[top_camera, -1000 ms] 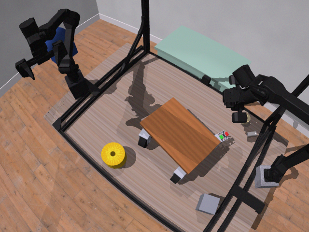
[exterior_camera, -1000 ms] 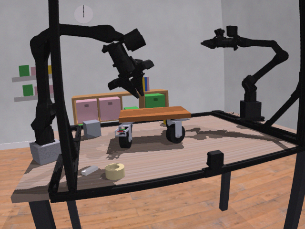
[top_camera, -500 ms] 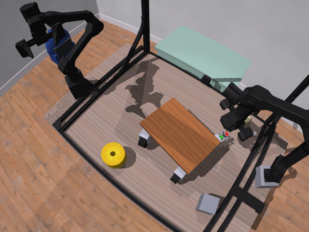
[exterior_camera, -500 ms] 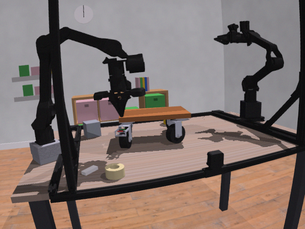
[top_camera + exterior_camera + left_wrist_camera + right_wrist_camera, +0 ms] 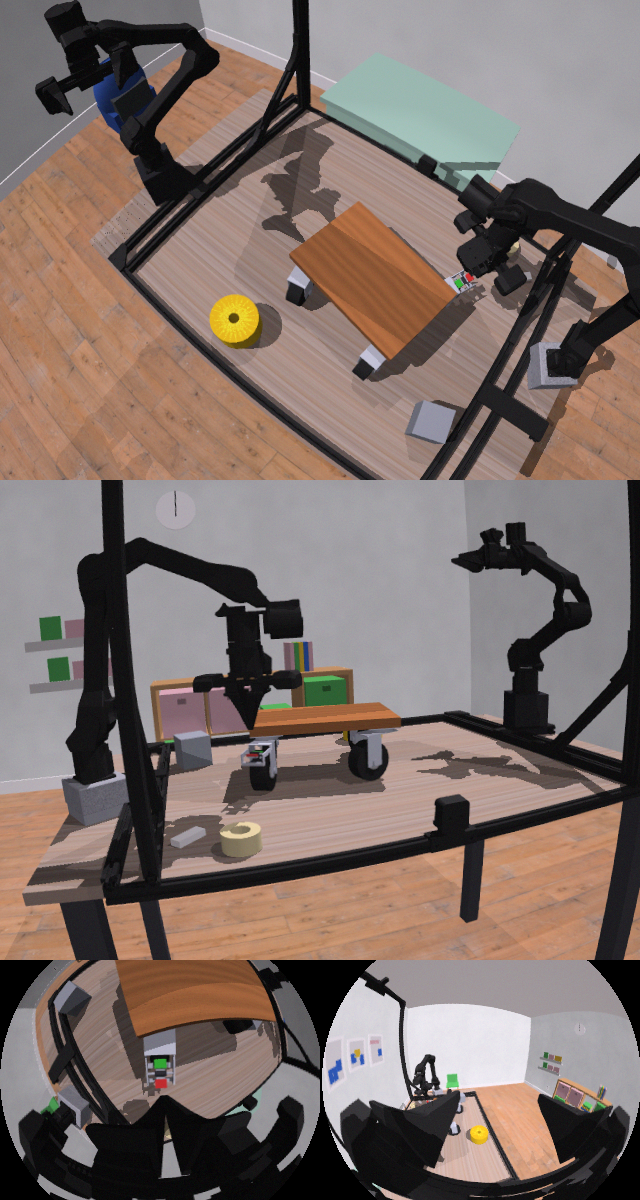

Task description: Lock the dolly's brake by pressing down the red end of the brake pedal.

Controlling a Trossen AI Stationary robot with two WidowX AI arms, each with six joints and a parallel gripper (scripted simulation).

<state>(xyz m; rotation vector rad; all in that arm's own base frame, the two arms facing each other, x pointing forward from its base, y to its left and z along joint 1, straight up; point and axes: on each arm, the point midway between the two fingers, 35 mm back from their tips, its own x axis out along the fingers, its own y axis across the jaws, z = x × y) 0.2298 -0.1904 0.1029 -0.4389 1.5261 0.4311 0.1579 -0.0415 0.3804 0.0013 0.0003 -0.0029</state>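
Right now the brake pedal is 1 cm ahead of my left hand, 1 cm to the right of it and 9 cm below it. From my left hand the other things lie so: beige tape ring (18 cm behind, 8 cm to the left, 15 cm below); then grey cube (32 cm ahead, 5 cm to the left, 13 cm below); then small white block (11 cm behind, 15 cm to the left, 16 cm below).
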